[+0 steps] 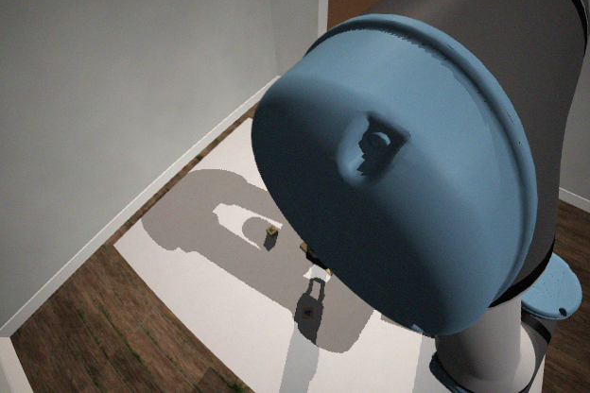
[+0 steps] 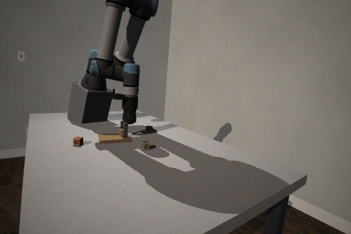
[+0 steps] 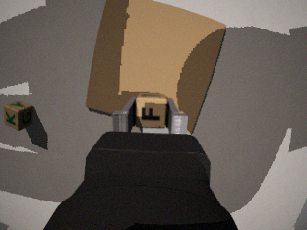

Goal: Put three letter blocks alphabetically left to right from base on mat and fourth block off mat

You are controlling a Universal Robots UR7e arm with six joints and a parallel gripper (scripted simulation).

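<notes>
Now: hand 1 cm short of the tan mat, 5 cm to the left of it and 3 cm above it. Also, from my hand: block: 6 cm ahead, 21 cm to the right, 1 cm below.
</notes>
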